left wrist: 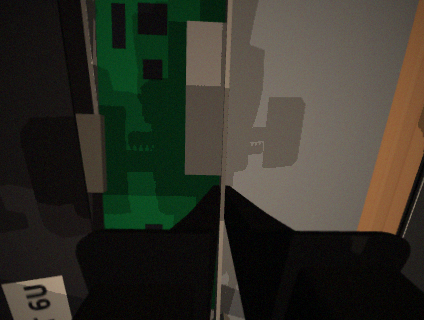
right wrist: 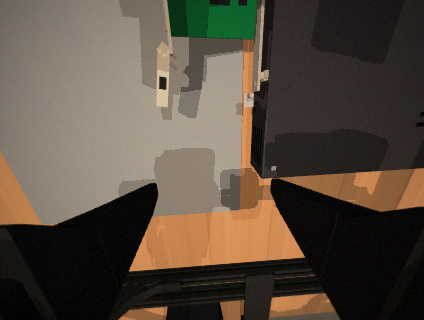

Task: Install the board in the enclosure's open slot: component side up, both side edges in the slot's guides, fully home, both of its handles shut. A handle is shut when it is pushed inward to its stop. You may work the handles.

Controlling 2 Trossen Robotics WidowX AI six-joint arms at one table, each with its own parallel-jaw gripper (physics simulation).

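Places are measured from the left arm's base along level axes (x ahead, y left, z up), in metres.
Pixels of known places: left gripper, fingertip midpoint: (left wrist: 220, 191); right gripper, fingertip midpoint: (right wrist: 214, 186).
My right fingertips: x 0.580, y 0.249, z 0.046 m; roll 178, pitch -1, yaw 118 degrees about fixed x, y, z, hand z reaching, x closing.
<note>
Ahead of a thing's pixels: the offset from my right fingertips to its top centre. "spot": to the spot under its first point. Level surfaces: height alone.
The board {spot: dx -0.173, dy -0.051, dz -0.077 m} (left wrist: 116, 75) (right wrist: 215, 20) is green with dark chips facing up and a pale connector block along its thin front panel {dx -0.184, dy -0.132, dz -0.025 m} (left wrist: 228, 55). Its far edge is close beside the dark enclosure {spot: dx -0.200, dy -0.033, dz -0.053 m} (left wrist: 35, 90) (right wrist: 340, 100); I cannot tell whether it has entered the slot. My left gripper (left wrist: 220, 191) is shut on the front panel. A cream handle {dx -0.039, dy -0.069, dz -0.058 m} (right wrist: 162, 97) sticks out past the board's near end in the right wrist view; its stop cannot be seen. The other handle is hidden or out of view. My right gripper (right wrist: 214, 186) is open, between the handle and the robot's side.
A grey mat {dz -0.101 m} (left wrist: 320, 195) (right wrist: 75, 100) lies under the board on the wooden table {dz -0.103 m} (left wrist: 390, 150) (right wrist: 185, 245). A white label {spot: dx -0.317, dy -0.083, dz -0.053 m} (left wrist: 55, 300) is on the enclosure. Small metal fittings {spot: dx -0.092, dy +0.011, dz -0.066 m} (right wrist: 264, 76) stand on the enclosure's near side. A dark rail (right wrist: 220, 285) crosses behind the right fingers.
</note>
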